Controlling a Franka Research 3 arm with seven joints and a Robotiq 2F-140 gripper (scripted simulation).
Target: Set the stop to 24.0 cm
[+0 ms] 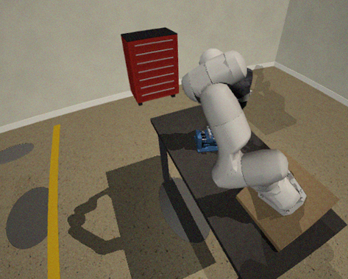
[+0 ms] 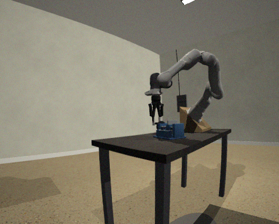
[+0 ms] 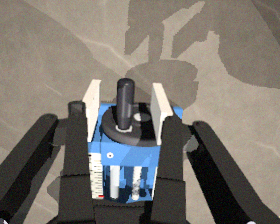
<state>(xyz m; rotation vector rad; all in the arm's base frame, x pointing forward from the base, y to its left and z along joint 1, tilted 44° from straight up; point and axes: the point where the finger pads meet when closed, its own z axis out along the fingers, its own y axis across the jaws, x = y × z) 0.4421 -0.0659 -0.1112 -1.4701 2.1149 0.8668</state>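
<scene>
Now: hand 20 mm above the handwheel grip.
</scene>
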